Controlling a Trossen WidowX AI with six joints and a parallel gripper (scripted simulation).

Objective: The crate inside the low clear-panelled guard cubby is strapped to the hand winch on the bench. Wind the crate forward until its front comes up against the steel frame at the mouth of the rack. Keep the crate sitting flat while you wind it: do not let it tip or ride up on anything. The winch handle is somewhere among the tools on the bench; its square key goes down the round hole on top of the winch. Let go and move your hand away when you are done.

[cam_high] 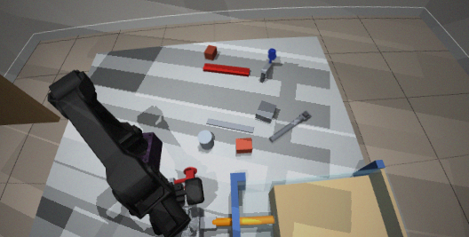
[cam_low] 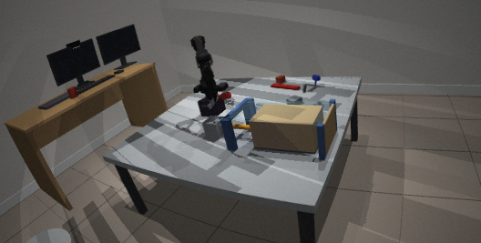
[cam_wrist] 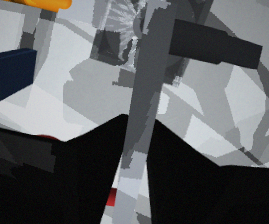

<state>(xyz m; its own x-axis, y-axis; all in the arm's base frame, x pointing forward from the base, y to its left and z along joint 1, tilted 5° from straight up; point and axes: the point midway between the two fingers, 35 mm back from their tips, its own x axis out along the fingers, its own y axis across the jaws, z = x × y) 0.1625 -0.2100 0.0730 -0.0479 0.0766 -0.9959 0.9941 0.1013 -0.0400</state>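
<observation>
Now: gripper tip 3 cm short of the red knob, 5 cm to the right of it and 1 cm below it. Round my gripper tip: red-knobbed handle 1 cm ahead, 1 cm to the left, 1 cm above; then grey winch 1 cm behind, 6 cm to the right, 13 cm below; then blue steel frame 16 cm ahead, 7 cm to the right, 6 cm below.
</observation>
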